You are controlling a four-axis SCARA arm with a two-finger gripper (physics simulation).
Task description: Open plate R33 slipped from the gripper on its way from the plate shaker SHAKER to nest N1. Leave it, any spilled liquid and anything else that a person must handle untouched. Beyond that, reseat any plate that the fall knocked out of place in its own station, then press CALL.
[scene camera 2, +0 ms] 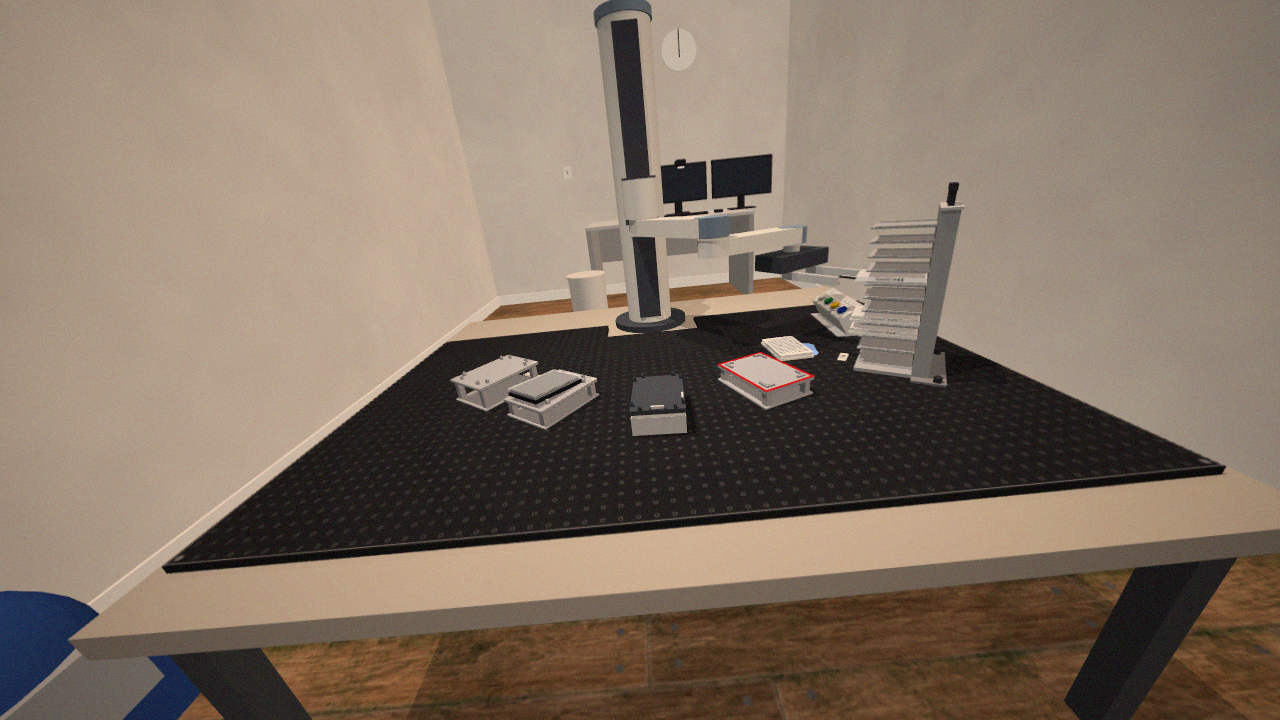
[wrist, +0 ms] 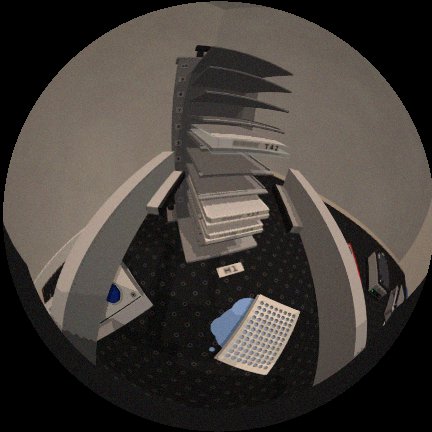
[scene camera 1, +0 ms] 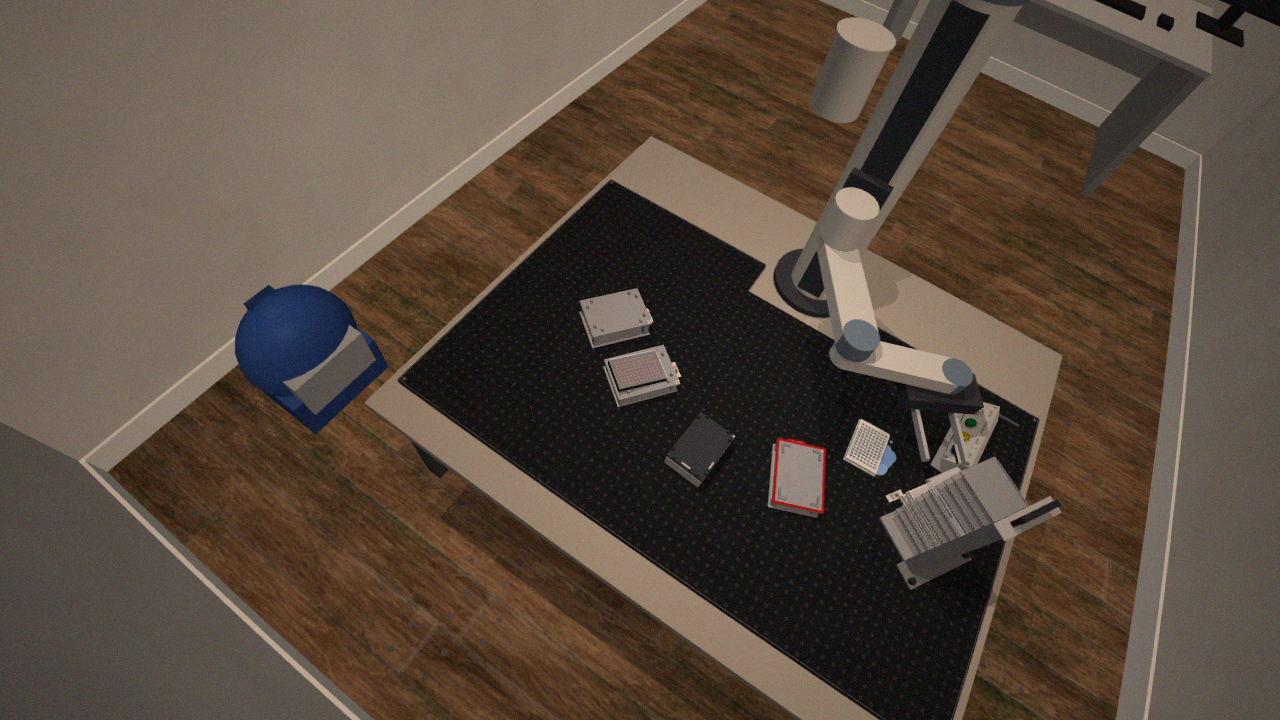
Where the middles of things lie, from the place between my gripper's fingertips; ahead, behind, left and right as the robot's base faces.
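Taking the dark shaker (scene camera 2: 657, 406) as my reference, I find my hand 15 cm above it and 47 cm to the left of it, while also being 22 cm short of it.
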